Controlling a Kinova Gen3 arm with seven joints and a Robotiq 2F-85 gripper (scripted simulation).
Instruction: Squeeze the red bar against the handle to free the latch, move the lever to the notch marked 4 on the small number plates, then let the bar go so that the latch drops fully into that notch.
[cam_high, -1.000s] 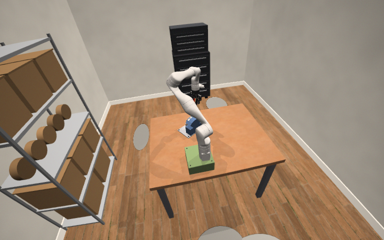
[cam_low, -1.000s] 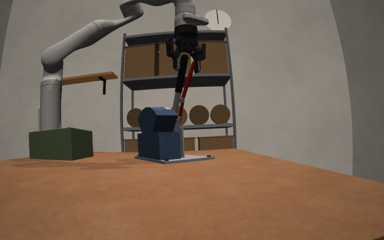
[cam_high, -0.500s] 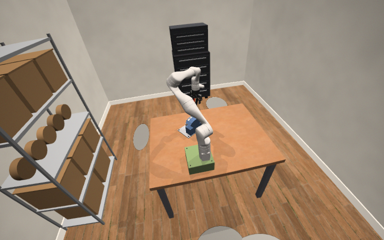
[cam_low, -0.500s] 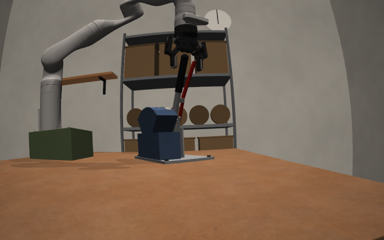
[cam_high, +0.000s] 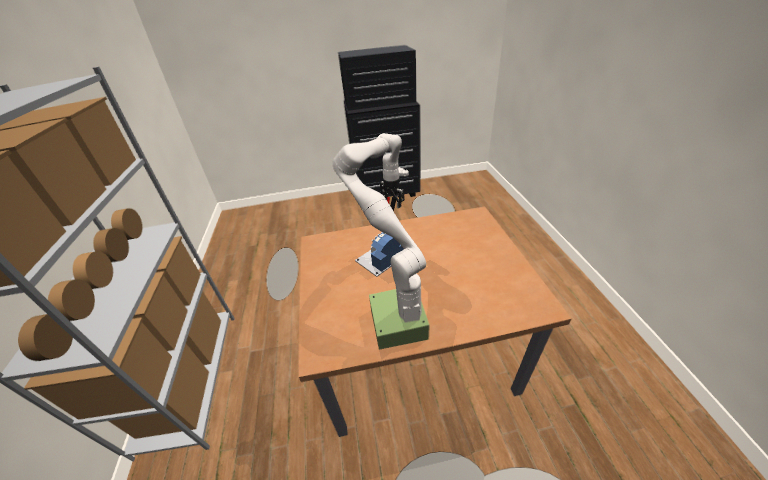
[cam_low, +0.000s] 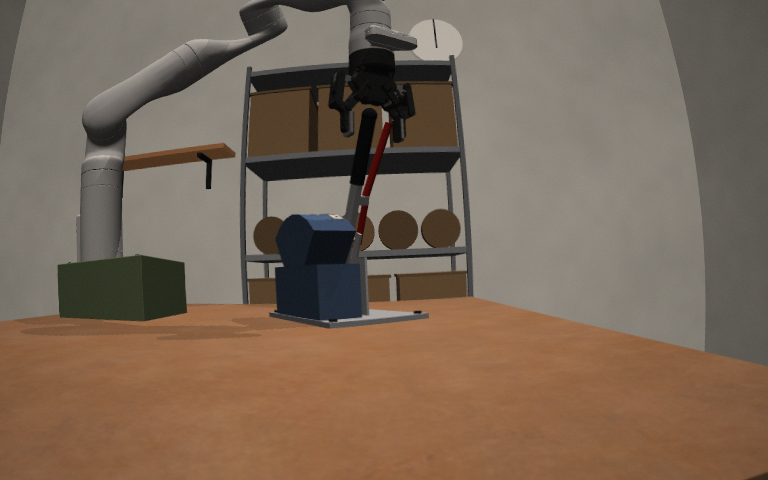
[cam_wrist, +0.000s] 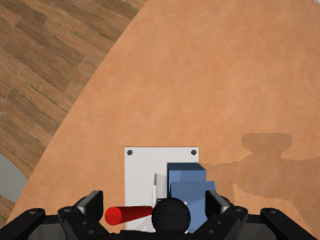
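The red bar lies 20 mm behind my hand, 40 mm to the left of it and 90 mm below it.
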